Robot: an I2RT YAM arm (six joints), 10 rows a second.
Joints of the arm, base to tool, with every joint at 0 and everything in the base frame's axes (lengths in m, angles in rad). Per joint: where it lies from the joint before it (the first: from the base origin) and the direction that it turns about. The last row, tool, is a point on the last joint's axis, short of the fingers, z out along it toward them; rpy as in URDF.
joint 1: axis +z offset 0 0 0.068
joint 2: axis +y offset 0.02 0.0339 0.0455
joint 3: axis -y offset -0.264 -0.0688 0
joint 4: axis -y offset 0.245 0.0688 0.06
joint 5: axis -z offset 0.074 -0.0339 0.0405
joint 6: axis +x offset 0.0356 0 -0.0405
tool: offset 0 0 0 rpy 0 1.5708 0
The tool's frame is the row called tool.
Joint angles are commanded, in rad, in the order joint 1, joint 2, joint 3, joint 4, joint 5, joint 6. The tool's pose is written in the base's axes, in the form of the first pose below.
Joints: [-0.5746 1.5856 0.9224 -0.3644 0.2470 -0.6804]
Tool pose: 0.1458 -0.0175 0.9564 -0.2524 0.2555 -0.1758 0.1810
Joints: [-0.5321 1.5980 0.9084 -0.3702 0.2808 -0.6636]
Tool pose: 0.1306 -0.0277 0.9583 -0.2528 0.2598 -0.1644 0.1734
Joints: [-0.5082 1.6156 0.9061 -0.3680 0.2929 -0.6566]
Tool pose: 0.1239 -0.0356 0.9594 -0.2510 0.2640 -0.1588 0.1680
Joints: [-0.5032 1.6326 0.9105 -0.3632 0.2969 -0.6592]
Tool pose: 0.1199 -0.0394 0.9599 -0.2505 0.2668 -0.1587 0.1645
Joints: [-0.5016 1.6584 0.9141 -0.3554 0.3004 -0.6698]
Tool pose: 0.1119 -0.0460 0.9610 -0.2488 0.2694 -0.1597 0.1584
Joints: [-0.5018 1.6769 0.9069 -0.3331 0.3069 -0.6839]
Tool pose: 0.1068 -0.0521 0.9606 -0.2513 0.2704 -0.1606 0.1522
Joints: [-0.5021 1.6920 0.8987 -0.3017 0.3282 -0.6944]
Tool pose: 0.1027 -0.0537 0.9580 -0.2621 0.2714 -0.1621 0.1473
